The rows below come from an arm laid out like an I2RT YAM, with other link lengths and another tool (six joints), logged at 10 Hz.
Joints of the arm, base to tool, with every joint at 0 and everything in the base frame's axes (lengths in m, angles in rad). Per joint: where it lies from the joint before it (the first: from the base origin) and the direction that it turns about. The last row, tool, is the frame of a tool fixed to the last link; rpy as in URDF.
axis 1: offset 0.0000 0.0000 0.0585 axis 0 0 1
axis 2: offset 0.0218 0.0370 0.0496 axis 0 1 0
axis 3: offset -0.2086 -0.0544 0.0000 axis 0 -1 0
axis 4: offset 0.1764 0.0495 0.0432 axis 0 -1 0
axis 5: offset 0.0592 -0.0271 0.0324 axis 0 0 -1
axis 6: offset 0.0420 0.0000 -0.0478 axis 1 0 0
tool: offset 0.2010 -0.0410 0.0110 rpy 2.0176 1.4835 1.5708
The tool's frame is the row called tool.
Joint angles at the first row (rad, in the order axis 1, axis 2, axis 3, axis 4, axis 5, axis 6):
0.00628 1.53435 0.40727 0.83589 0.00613 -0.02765
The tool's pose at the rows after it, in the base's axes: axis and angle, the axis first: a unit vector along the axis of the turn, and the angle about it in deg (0 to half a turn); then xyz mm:
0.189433, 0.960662, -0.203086, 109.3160, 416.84, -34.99, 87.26
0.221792, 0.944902, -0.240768, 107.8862, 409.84, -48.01, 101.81
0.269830, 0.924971, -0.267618, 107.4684, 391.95, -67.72, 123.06
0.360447, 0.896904, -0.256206, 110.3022, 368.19, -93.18, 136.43
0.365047, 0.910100, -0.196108, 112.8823, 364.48, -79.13, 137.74
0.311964, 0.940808, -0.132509, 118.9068, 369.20, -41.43, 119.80
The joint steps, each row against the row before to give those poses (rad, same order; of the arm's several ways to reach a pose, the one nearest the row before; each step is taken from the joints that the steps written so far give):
0.00718 -0.00285 -0.00339 0.00396 0.01441 -0.00528
0.03472 -0.04437 -0.01993 0.01256 0.11323 0.00262
0.00793 -0.15275 -0.01574 -0.10830 0.09326 0.02588
-0.01015 -0.17975 0.03646 -0.22846 0.08667 0.13206
-0.00757 -0.09849 0.06599 -0.20546 -0.07761 0.08618
0.02456 0.01479 0.10602 -0.20223 -0.12311 0.04820

